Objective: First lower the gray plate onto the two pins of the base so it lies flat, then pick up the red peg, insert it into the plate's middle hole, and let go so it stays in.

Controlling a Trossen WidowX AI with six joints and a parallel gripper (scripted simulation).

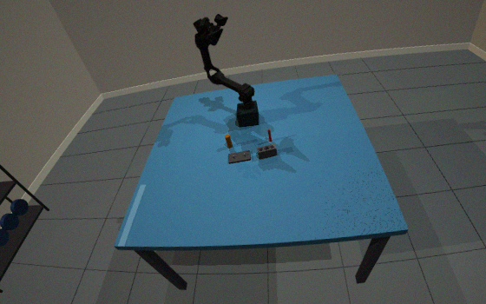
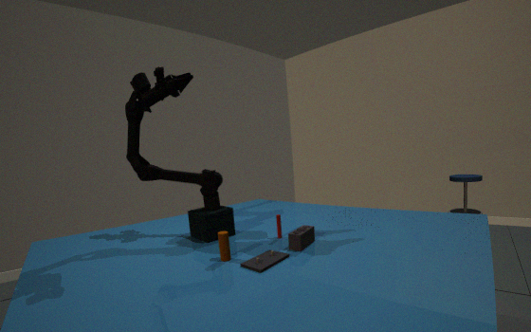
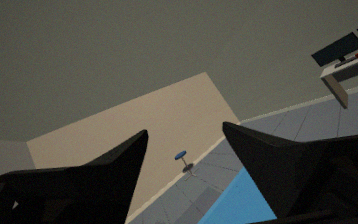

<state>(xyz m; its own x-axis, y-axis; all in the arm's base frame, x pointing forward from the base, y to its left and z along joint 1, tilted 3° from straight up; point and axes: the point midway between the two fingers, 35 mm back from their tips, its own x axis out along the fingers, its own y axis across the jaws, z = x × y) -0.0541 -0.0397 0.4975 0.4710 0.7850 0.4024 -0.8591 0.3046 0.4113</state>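
The gray plate lies 57 cm below my gripper tip, 37 cm ahead of it and 15 cm to the left of it. Also, from my gripper tip: red peg 57 cm below, 25 cm ahead, 16 cm to the left; dark flat base 60 cm below, 37 cm ahead, 1 cm to the right; orange cylinder 57 cm below, 27 cm ahead, 7 cm to the right.
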